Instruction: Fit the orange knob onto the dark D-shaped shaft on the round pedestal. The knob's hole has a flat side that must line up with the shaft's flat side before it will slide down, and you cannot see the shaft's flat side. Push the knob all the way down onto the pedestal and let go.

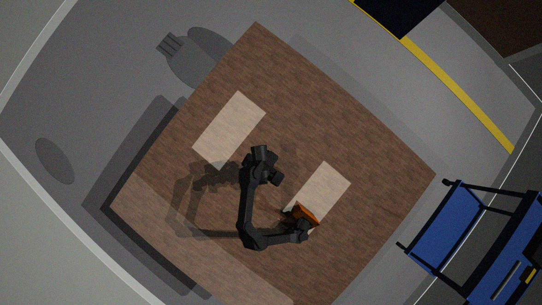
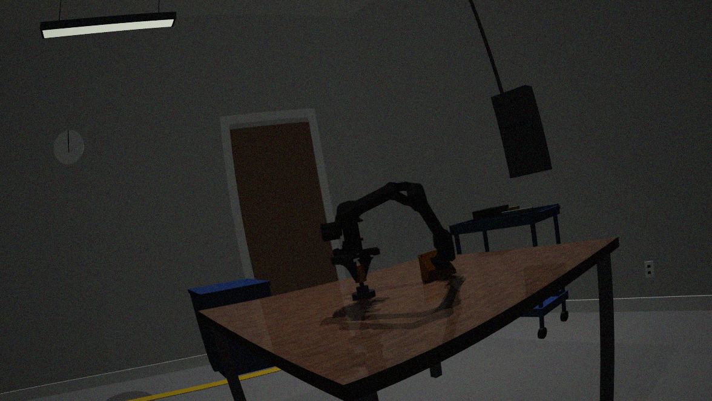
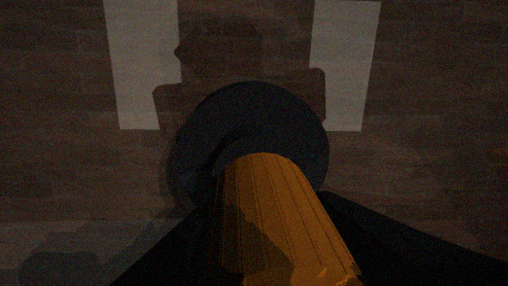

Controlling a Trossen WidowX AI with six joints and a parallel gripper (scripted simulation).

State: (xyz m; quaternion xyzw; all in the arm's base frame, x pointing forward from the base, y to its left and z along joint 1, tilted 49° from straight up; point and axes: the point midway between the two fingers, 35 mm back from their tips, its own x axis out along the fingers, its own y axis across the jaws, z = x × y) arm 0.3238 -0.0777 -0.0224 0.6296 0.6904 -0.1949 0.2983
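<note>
Now: the orange knob 20 mm above my gripper tip. The rest, counted from my gripper tip: round dark pedestal 40 mm below.
</note>
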